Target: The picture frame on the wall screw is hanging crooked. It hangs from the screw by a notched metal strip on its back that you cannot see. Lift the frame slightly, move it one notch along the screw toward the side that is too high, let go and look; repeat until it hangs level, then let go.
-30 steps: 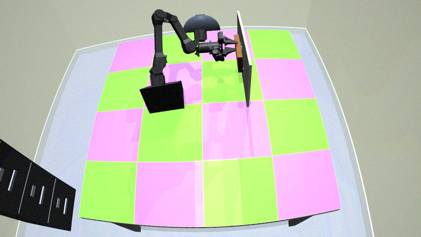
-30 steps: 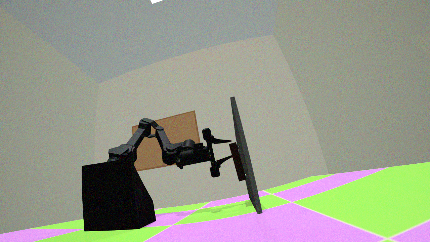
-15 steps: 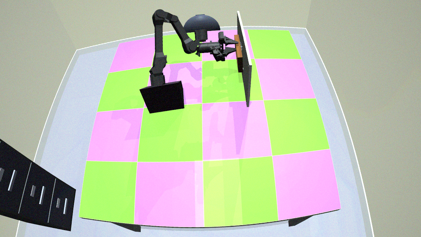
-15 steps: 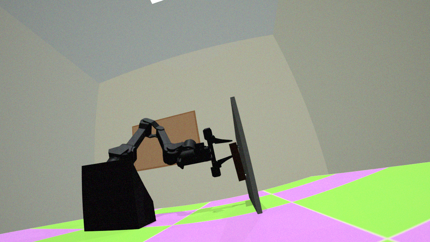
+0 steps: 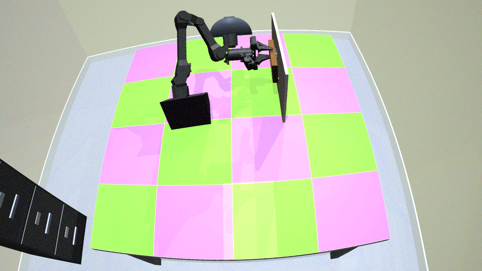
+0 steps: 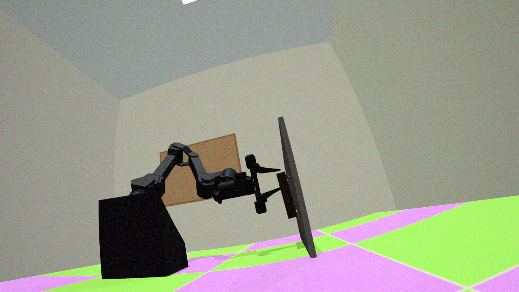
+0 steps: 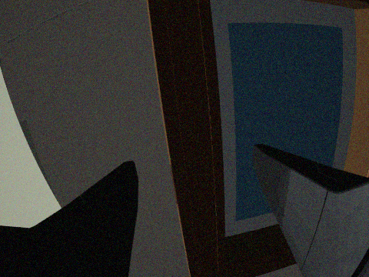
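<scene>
The picture frame lies 5 cm below my gripper tip and 1 cm ahead of it. From my gripper tip the other things lie so: wall panel 6 cm below, 2 cm ahead.
</scene>
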